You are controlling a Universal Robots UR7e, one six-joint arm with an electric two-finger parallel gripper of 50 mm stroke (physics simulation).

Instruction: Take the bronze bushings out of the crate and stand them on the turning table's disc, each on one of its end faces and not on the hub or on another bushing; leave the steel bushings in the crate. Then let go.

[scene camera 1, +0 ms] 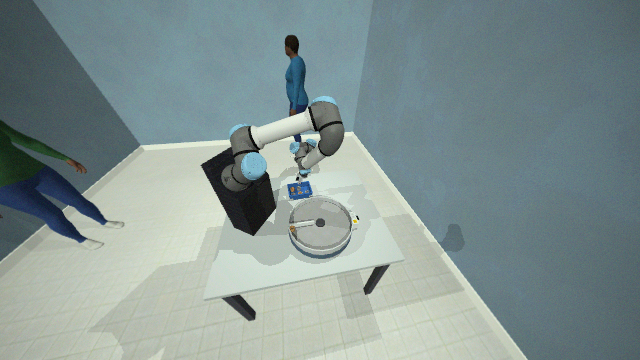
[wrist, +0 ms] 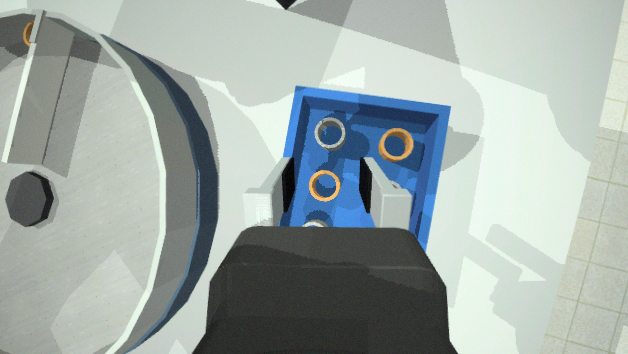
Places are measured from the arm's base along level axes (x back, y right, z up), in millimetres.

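Pixels of known places: gripper, fingertip midpoint: (scene camera 1: 297, 182) (wrist: 326, 173); arm's base at its link origin: (scene camera 1: 236, 178).
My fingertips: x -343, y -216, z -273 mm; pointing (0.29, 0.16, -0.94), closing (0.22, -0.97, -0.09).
For each thing: its top centre in the pictures, then the offset to it from my fingertips. "pt": a spot on its surface instead.
- blue crate at its top centre: (wrist: 353, 192) (scene camera 1: 299, 188) dx -10, dy -20, dz -86 mm
- second steel bushing at its top centre: (wrist: 312, 237) dx -65, dy +10, dz -106 mm
- turning table's disc at its top centre: (wrist: 25, 199) (scene camera 1: 320, 222) dx -106, dy +345, dz -75 mm
- dark hub at its top centre: (wrist: 25, 199) (scene camera 1: 320, 222) dx -106, dy +345, dz -75 mm
- straight bar at a spot on its surface: (wrist: 42, 95) (scene camera 1: 302, 223) pt dx +16, dy +339, dz -65 mm
- raised rim at a spot on its surface: (wrist: 162, 225) pt dx -78, dy +140, dz -48 mm
My gripper (scene camera 1: 299, 179) (wrist: 326, 173) is open and empty above the blue crate (scene camera 1: 300, 197) (wrist: 372, 97). Between the fingers in the wrist view, below them, a bronze bushing (wrist: 310, 185) stands upright in the crate. Another bronze bushing (wrist: 381, 145) stands near the crate's upper right corner. A steel bushing (wrist: 316, 133) stands at the upper left. A second steel bushing (wrist: 315, 223) is mostly hidden by the gripper body, and a third is mostly hidden behind the right finger. One bronze bushing (scene camera 1: 292, 228) (wrist: 27, 34) is on the turning table's disc (scene camera 1: 330, 237) (wrist: 110, 150), partly hidden in the wrist view.
The dark hub (scene camera 1: 320, 222) (wrist: 27, 199) rises from the disc's middle. A straight bar (scene camera 1: 303, 223) (wrist: 42, 95) runs from near it to the raised rim (wrist: 162, 225), beside the bronze bushing. A person in blue (scene camera 1: 296, 75) stands behind the arm; another in green (scene camera 1: 22, 155) is at the left.
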